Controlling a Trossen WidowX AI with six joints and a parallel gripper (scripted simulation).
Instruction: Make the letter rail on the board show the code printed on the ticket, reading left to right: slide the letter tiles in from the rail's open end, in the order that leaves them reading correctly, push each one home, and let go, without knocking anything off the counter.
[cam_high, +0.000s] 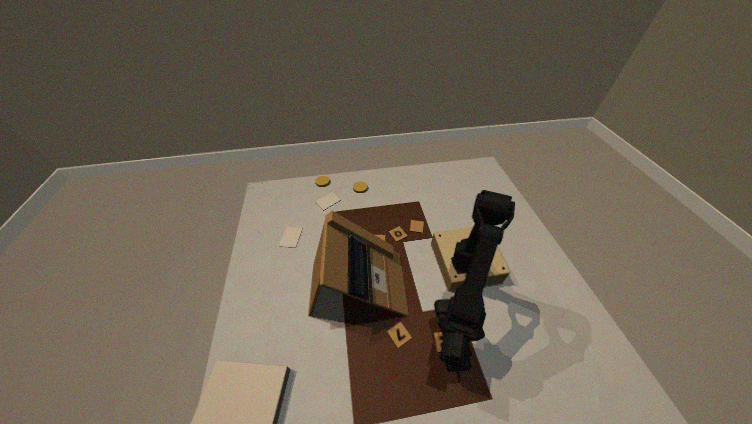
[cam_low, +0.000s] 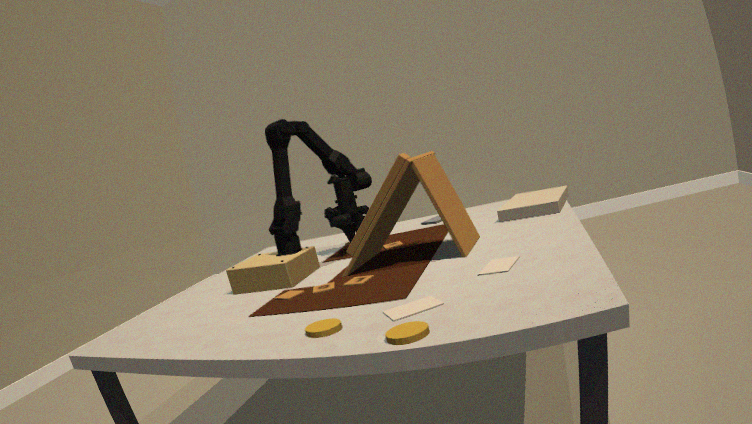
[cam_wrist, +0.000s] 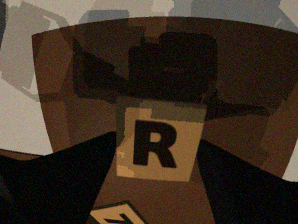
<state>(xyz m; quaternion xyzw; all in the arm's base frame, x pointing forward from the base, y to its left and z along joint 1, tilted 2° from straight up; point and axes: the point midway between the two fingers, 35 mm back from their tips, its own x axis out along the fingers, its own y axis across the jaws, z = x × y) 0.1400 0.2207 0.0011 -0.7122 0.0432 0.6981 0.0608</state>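
Now: the white ticket 170 mm ahead of my gripper tip, 210 mm to the right of it and 80 mm above it. The rest, counted from my gripper tip: flat beige box: 610 mm ahead, 80 mm to the left, 10 mm below; brown mat: 60 mm ahead, 240 mm to the right, 30 mm below.
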